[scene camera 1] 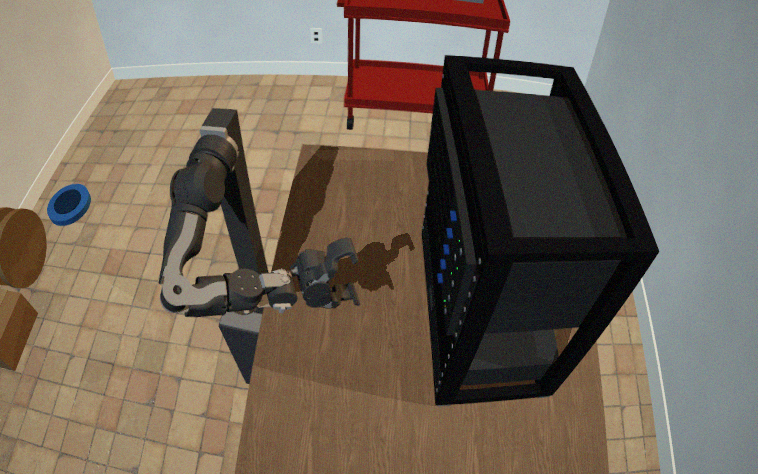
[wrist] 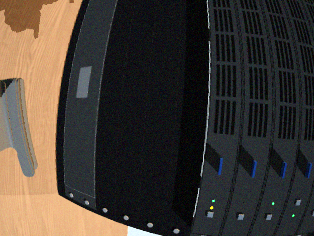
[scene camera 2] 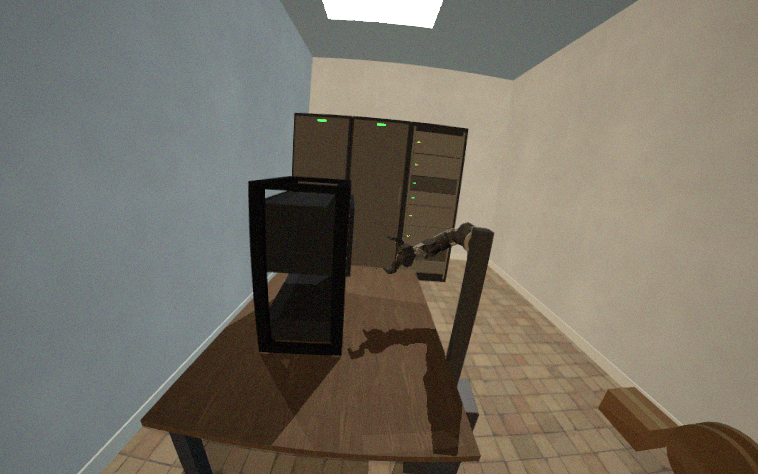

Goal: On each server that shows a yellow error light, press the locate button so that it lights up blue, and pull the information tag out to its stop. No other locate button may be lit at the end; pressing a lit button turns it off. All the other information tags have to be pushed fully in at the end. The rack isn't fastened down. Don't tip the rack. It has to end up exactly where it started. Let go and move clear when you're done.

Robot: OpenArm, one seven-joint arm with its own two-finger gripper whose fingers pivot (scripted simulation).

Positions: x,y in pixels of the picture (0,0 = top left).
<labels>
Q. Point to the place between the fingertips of the gripper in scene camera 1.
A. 356,273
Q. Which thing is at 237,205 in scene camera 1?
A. A dark arm post.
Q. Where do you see a dark arm post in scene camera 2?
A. At 480,246
</labels>
